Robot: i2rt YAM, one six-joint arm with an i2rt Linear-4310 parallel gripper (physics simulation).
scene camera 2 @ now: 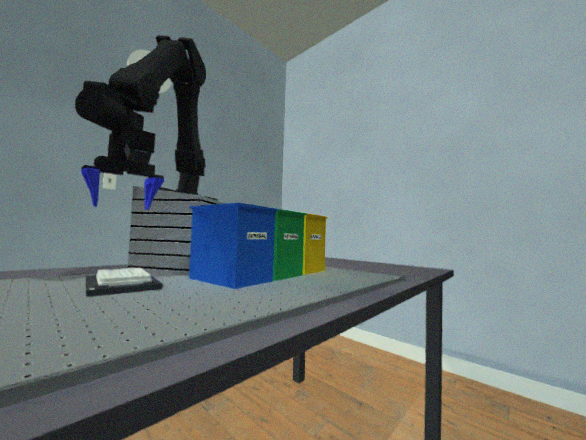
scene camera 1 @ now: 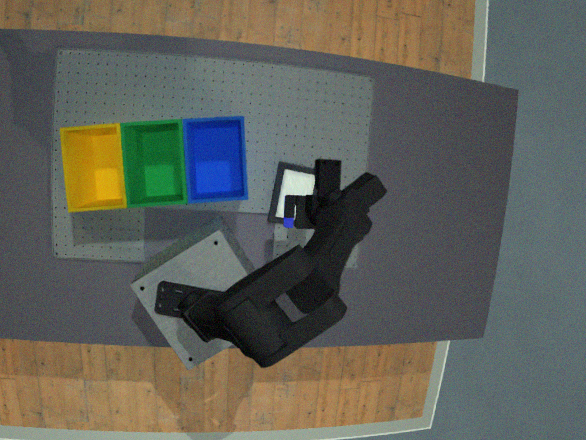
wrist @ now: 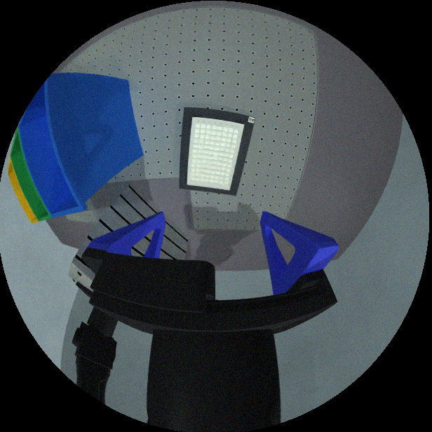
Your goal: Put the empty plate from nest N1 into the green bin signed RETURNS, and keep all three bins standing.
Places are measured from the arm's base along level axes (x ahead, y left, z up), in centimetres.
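Pixels of known places: gripper, fingertip midpoint: [scene camera 2: 122, 208]; arm's base, origin of the base link: [scene camera 2: 186, 196] [scene camera 1: 203, 304].
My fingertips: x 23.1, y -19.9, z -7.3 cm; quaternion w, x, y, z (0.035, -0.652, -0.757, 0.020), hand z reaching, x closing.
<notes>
For each thing: its top centre in the pictures, then the offset to it from my fingertips. Level surfaces: height alone.
- white plate, middle of its top: [scene camera 2: 123, 272] [scene camera 1: 296, 196] dy +0.6, dx +1.9, dz -13.6 cm
- dark nest, middle of its top: [scene camera 2: 122, 278] [scene camera 1: 295, 195] dy +0.6, dx +1.9, dz -14.7 cm
- green bin, middle of its top: [scene camera 1: 153, 163] [scene camera 2: 268, 212] dy +35.4, dx +3.9, dz +1.8 cm
- blue bin, middle of its top: [scene camera 1: 215, 159] [scene camera 2: 233, 207] dy +22.7, dx +7.1, dz +1.8 cm
- yellow bin, middle of its top: [scene camera 1: 92, 168] [scene camera 2: 294, 215] dy +48.2, dx +0.7, dz +1.8 cm
- perforated board, its level: dz -16.2 cm
- table, its level: dz -17.5 cm
The white plate [scene camera 1: 295, 185] [scene camera 2: 123, 276] [wrist: 215, 154] with a grid of wells lies flat in the dark nest [scene camera 1: 274, 207] [scene camera 2: 125, 288] [wrist: 188, 120]. A small label at one nest corner shows in the wrist view. My gripper [scene camera 2: 121, 206] [wrist: 212, 216] is open and empty, high above the nest; in the first scene view the arm hides part of plate and nest. The green bin [scene camera 1: 153, 162] [scene camera 2: 289, 250] [wrist: 24, 177] stands upright between the blue bin [scene camera 1: 215, 157] [scene camera 2: 215, 245] [wrist: 90, 115] and the yellow bin [scene camera 1: 95, 165] [scene camera 2: 315, 252] [wrist: 21, 195]. Their front signs are too blurred to read surely.
The bins stand side by side on the perforated board [scene camera 1: 300, 115] [scene camera 2: 165, 320] [wrist: 280, 100], the blue one nearest the nest. The grey arm pedestal [scene camera 1: 200, 270] [scene camera 2: 155, 240] stands close to the bins. The table [scene camera 1: 435, 200] extends past the board.
</notes>
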